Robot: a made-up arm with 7 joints.
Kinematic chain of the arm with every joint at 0, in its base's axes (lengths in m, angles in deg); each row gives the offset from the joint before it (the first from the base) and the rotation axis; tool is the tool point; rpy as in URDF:
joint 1: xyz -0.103 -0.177 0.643 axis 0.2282 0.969 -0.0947
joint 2: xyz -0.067 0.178 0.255 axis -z
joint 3: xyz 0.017 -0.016 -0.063 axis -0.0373 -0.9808 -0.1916
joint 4: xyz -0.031 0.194 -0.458 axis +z
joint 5: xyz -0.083 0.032 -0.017 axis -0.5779 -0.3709 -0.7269
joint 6: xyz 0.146 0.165 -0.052 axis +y
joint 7: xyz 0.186 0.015 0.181 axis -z
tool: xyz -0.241 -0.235 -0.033 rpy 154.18 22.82 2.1
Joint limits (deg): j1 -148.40..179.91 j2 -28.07..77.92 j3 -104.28..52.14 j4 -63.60..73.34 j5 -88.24..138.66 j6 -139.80..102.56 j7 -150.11..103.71
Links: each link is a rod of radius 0.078 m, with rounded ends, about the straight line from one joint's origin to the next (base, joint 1, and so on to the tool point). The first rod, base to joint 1, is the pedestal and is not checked.
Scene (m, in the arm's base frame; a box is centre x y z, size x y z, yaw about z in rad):
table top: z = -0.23
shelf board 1: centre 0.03 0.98 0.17 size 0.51 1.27 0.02 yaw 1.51
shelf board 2: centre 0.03 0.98 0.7 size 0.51 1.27 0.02 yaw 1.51
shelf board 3: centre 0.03 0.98 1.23 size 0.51 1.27 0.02 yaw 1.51
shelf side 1: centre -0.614 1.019 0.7 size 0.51 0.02 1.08 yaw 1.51
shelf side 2: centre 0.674 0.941 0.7 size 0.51 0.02 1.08 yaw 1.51
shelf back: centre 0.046 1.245 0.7 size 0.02 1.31 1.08 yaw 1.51
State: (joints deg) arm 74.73 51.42 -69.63 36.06 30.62 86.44 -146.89
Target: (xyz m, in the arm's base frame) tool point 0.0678 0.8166 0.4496
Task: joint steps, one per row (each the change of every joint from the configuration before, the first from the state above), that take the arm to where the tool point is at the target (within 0.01 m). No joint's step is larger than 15 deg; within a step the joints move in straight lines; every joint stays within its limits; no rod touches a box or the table.
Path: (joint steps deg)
1: 9.83 2.90 -5.14 -2.45 14.56 -12.12 9.10
2: 9.82 2.91 -5.13 -2.45 14.56 -12.11 9.10
3: -10.91 6.89 -8.13 7.76 0.11 -13.15 0.79
4: -10.92 6.90 -8.12 7.75 0.12 -13.15 0.80
5: -10.91 6.90 -8.13 7.76 0.12 -13.15 0.79
6: 3.45 0.00 7.50 -0.52 -8.99 13.18 -9.05
7: 3.45 0.00 7.50 -0.51 -8.99 13.19 -9.06

